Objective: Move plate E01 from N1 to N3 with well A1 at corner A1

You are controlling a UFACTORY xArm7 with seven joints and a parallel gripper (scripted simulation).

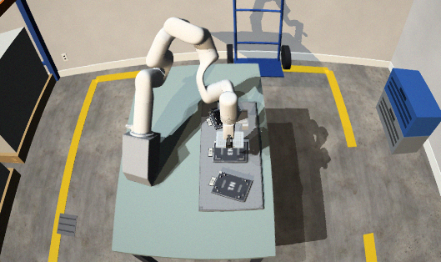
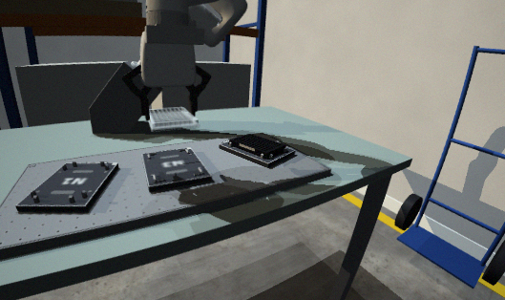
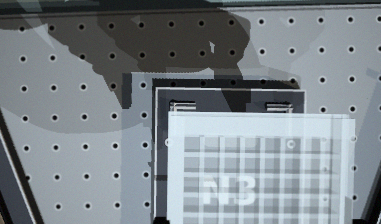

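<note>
Right now the landing nest N3 is 12 cm below my hand. Round my hand: clear well plate E01: 1 cm below; nest N1: 1 cm ahead, 20 cm to the right, 12 cm below; black plate E07: 3 cm behind, 22 cm to the left, 10 cm below.
</note>
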